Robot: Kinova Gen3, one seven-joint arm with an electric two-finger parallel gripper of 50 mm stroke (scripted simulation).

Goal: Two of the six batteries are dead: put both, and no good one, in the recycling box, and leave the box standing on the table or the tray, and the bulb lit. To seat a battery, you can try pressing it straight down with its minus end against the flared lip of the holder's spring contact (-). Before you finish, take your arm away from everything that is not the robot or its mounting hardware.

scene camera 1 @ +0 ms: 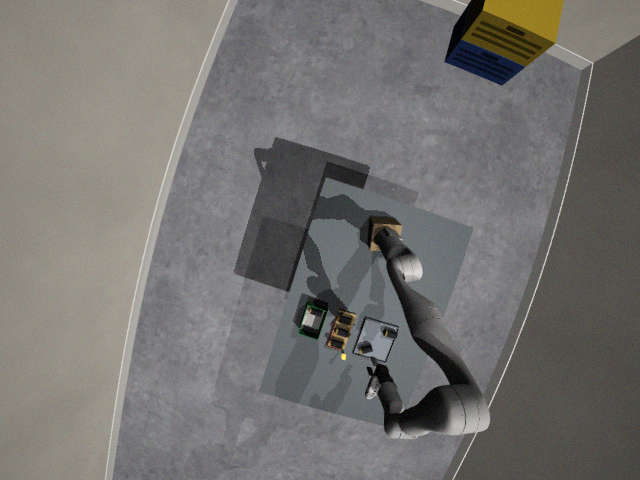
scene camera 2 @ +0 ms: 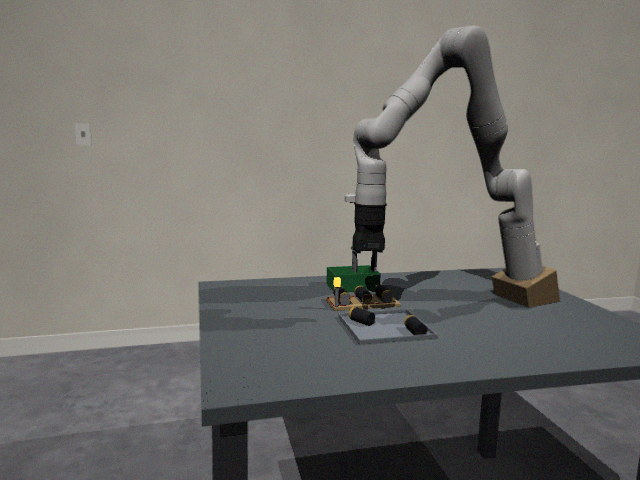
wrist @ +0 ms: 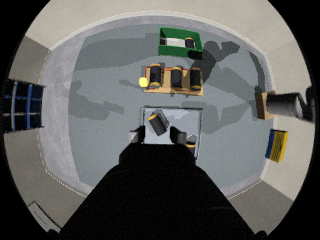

A grey tray shows in scene camera 1 (372,331), in scene camera 2 and in the wrist view. One and the same spot on the grey tray: (wrist: 190,121) is (scene camera 2: 399,317).
